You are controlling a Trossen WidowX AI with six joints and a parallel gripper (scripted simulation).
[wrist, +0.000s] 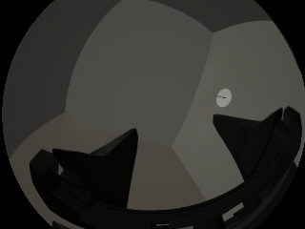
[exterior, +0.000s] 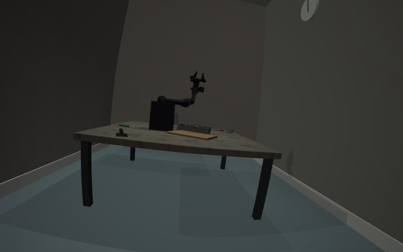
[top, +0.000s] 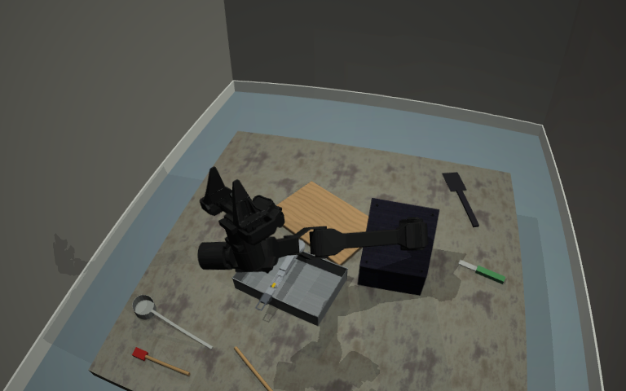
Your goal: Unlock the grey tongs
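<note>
Now: gripper tip 30 mm short of the yellow lock piece, 180 mm to the left of it and 580 mm above it. The rest, counted from my gripper tip: black spatula: 500 mm behind, 840 mm to the right, 650 mm below; then dark roasting tin: 10 mm ahead, 240 mm to the right, 620 mm below; then wooden board: 10 mm behind, 540 mm to the right, 640 mm below.
</note>
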